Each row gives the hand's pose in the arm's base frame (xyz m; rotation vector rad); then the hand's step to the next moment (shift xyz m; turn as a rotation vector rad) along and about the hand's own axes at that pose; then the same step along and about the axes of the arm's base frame.
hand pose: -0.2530 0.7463 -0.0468 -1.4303 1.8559 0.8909
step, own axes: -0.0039 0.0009 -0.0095 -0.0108 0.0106 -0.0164
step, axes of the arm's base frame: -0.0007 -0.0054 0.0087 -0.0092 -0.0054 0.0196
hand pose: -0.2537 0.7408 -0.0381 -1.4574 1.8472 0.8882
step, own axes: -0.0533 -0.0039 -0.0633 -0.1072 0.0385 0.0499
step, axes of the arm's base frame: 0.0108 -0.0219 0.0792 -0.0130 0.1072 0.0617
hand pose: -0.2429 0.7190 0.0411 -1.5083 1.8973 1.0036
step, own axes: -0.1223 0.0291 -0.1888 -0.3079 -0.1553 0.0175
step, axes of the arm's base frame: 0.0125 -0.0764 0.2132 0.2265 0.1780 0.1904
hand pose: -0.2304 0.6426 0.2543 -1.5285 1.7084 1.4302
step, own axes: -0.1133 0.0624 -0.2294 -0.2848 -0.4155 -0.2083
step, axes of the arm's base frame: 0.0460 -0.1588 0.2050 0.5236 0.0065 0.1516
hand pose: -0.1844 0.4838 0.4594 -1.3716 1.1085 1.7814
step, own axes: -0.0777 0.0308 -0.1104 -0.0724 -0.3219 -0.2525
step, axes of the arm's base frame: 0.0427 -0.1112 0.0706 0.4065 -0.0785 -0.0352
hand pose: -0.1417 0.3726 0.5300 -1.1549 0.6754 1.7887
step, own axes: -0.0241 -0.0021 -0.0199 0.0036 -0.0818 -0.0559
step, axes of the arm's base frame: 0.0148 -0.0240 0.0135 0.0957 -0.0050 -0.0254
